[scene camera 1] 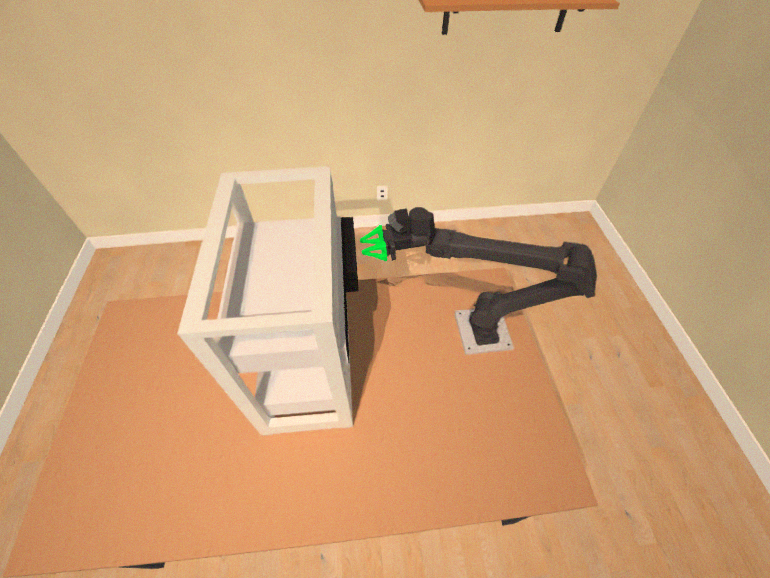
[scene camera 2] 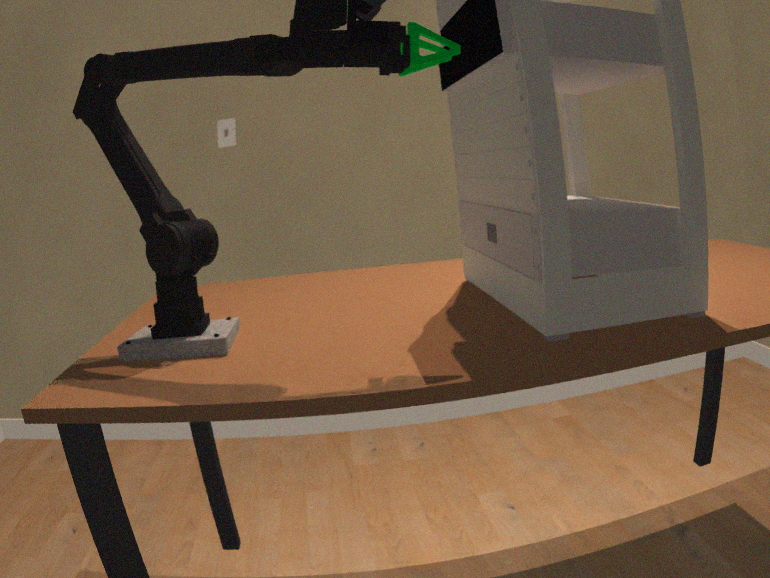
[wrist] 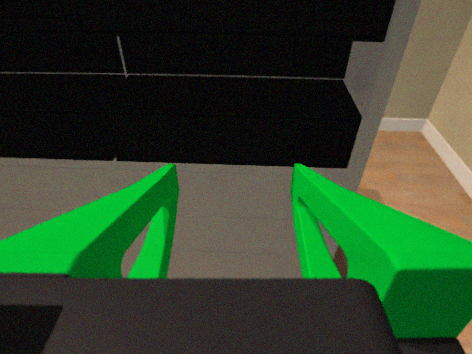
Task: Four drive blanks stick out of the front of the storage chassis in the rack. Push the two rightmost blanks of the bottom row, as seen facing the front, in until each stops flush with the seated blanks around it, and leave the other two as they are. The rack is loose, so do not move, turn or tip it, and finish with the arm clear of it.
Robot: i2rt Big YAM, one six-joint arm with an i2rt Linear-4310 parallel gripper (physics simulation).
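Seen in the pictures: gripper, between the fingertips: (scene camera 1: 361,246) (scene camera 2: 455,52) (wrist: 234,176); arm's base, origin of its link: (scene camera 1: 483,330) (scene camera 2: 181,330).
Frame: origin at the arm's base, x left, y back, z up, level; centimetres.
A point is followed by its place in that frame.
Observation:
The black chassis front (scene camera 1: 350,255) {z 45.2, x -2.7, y -46.7 cm} (scene camera 2: 475,46) {z 37.6, x -18.0, y -44.6 cm} projects from the pale rack (scene camera 1: 323,255) {z 60.9, x 11.0, y -52.8 cm} (scene camera 2: 552,186) {z 18.0, x -22.0, y -51.6 cm} (wrist: 381,92) {z 38.2, x -21.3, y -49.6 cm}. In the wrist view, a lower right black block (wrist: 235,141) {z 38.1, x -13.1, y -44.8 cm} and a lower left black block (wrist: 55,132) {z 38.4, x -5.1, y -45.1 cm} stand out, with small light marks at the seam between them. An upper black block (wrist: 250,17) {z 43.2, x -13.6, y -44.8 cm} projects above, past a thin pale line. Individual blank edges and depths are too dark to tell. My gripper (scene camera 1: 363,246) {z 37.6, x -13.1, y -43.1 cm} (scene camera 2: 460,48) {z 37.6, x -13.1, y -43.1 cm} (wrist: 234,176) {z 37.6, x -13.1, y -43.1 cm} is partly open and empty. Its green fingertips point at the chassis front, near its lower edge in the wrist view; contact cannot be confirmed.
Pale panels (scene camera 2: 491,136) {z 25.5, x -2.2, y -50.3 cm} (wrist: 230,220) {z 27.3, x -12.8, y -49.8 cm} fill the rack front below the black chassis. The rack stands on the orange-brown table (scene camera 1: 435,435) {z -1.9, x 34.8, y -26.1 cm} (scene camera 2: 323,323) {z -1.9, x 4.2, y -22.9 cm}. The arm's base plate (scene camera 1: 461,335) {z 0.0, x 1.0, y -8.8 cm} (scene camera 2: 217,345) {z -0.5, x -9.9, y -7.1 cm} is bolted in front of it. A wall shelf (scene camera 1: 522,4) hangs at the back.

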